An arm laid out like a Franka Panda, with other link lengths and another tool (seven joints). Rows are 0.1 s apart.
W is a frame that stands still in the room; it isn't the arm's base.
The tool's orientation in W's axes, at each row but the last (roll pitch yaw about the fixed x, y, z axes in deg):
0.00 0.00 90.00
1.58 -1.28 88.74
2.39 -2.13 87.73
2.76 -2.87 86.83
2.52 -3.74 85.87
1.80 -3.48 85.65
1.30 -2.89 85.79
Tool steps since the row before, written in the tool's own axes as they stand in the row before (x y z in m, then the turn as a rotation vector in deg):
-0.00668 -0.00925 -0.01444 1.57 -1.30 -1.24
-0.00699 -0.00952 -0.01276 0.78 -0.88 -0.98
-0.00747 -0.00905 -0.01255 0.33 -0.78 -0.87
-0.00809 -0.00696 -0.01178 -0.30 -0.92 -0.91
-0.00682 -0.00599 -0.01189 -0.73 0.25 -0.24
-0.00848 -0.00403 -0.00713 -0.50 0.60 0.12
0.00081 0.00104 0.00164 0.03 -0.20 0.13
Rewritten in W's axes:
0.00925 -0.00668 -0.01444 1.30 1.57 -1.24
0.00902 -0.00690 -0.01317 0.87 0.78 -0.99
0.00824 -0.00732 -0.01319 0.76 0.33 -0.89
0.00596 -0.00782 -0.01249 0.86 -0.30 -0.97
0.00501 -0.00639 -0.01256 -0.31 -0.69 -0.28
0.00318 -0.00829 -0.00775 -0.63 -0.46 0.11
-0.00095 0.00080 0.00170 0.20 0.01 0.13

